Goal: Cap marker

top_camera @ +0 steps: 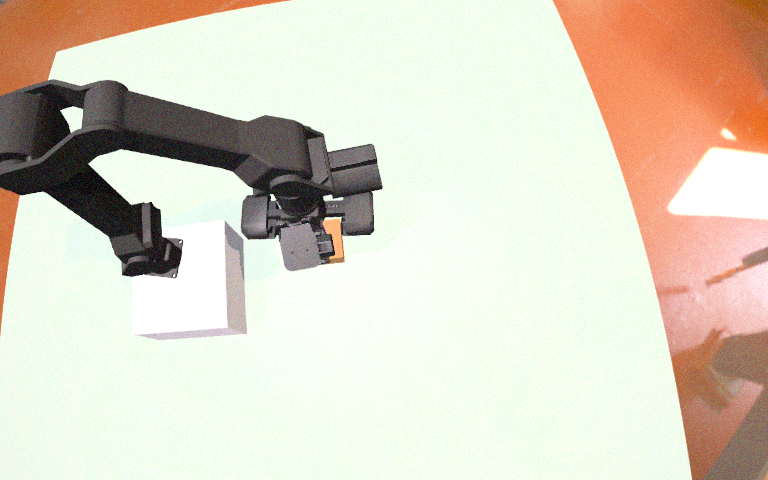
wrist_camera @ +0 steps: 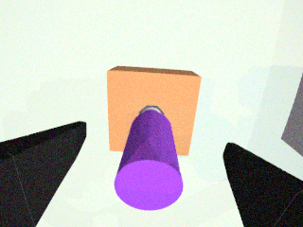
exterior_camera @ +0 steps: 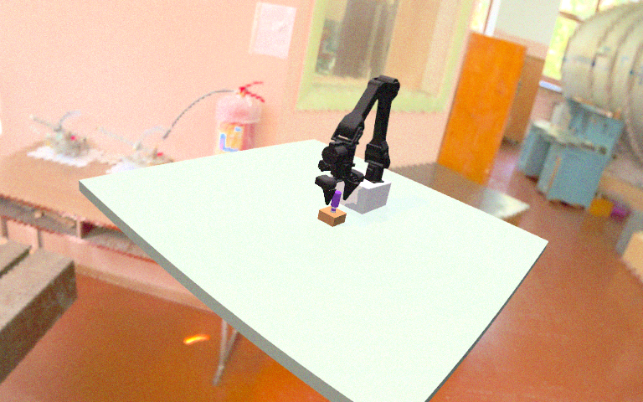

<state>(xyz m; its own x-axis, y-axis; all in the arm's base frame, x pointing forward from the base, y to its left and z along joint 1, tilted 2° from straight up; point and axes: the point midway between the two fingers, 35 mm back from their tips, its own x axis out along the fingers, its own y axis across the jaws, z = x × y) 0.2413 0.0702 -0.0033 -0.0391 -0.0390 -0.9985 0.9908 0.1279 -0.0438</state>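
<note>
The purple cap is 1 cm above my gripper tip. Also, from my gripper tip: holder block: 5 cm below.
</note>
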